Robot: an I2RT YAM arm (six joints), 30 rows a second.
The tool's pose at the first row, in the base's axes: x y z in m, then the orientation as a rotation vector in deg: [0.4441, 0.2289, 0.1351, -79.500, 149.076, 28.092]
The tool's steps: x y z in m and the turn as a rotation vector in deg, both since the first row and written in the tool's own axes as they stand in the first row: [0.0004, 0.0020, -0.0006, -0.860, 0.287, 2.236]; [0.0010, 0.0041, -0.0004, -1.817, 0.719, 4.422]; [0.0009, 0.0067, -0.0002, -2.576, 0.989, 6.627]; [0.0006, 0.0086, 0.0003, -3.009, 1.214, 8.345]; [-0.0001, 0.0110, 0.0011, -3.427, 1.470, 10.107]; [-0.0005, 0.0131, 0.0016, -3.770, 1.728, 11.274]
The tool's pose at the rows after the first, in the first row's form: [0.4422, 0.2294, 0.1360, -77.149, 151.213, 29.416]; [0.4402, 0.2301, 0.1361, -74.917, 153.399, 30.787]; [0.4381, 0.2316, 0.1365, -72.453, 155.409, 31.980]; [0.4366, 0.2330, 0.1365, -70.460, 156.942, 32.680]; [0.4350, 0.2351, 0.1364, -68.392, 158.507, 33.344]; [0.4335, 0.2366, 0.1365, -67.071, 159.611, 33.826]
